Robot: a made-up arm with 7 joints.
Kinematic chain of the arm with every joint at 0, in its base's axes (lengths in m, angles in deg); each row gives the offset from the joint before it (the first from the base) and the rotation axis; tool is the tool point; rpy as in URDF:
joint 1: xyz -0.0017 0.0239 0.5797 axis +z
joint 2: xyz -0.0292 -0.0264 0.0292 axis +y
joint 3: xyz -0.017 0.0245 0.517 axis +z
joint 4: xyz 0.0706 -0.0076 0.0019 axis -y
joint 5: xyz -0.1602 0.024 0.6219 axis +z
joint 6: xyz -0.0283 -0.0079 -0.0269 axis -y
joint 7: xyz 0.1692 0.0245 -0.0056 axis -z
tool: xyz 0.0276 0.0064 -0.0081 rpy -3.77 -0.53 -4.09
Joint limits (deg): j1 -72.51..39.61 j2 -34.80..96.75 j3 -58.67..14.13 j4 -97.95..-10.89 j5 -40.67..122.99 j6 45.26..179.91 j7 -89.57..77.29
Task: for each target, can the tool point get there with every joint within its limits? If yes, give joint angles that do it. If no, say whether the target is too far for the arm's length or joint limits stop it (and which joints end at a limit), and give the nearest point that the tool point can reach.
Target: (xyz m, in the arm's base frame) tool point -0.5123 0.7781 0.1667
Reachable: no: joint limits stop it (at a limit: joint 1, joint 2, joint 3, joint 4, joint 6) | nearest point 0.1063 0.5194 -0.1776 | short by 0.754 m
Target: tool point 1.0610 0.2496 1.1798
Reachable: yes | joints 17.82 42.40 -20.20 -60.16 -2.63 163.69 -10.82
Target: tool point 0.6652 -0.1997 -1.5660
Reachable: no: too far | nearest point 0.5374 -0.1568 -0.3234 | short by 1.250 m
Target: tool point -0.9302 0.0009 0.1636
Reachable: no: joint limits stop it (at a limit: joint 1, joint 2, joint 3, joint 4, joint 6) | nearest point -0.5346 -0.5397 0.1573 | short by 0.670 m
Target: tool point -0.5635 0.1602 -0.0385
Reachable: no: joint limits stop it (at a limit: joint 1, joint 2, joint 4, joint 6) | nearest point -0.3381 -0.4490 -0.0702 | short by 0.650 m
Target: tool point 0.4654 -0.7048 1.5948
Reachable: yes | joints -53.52 39.99 -52.83 -20.28 20.53 116.79 -46.33
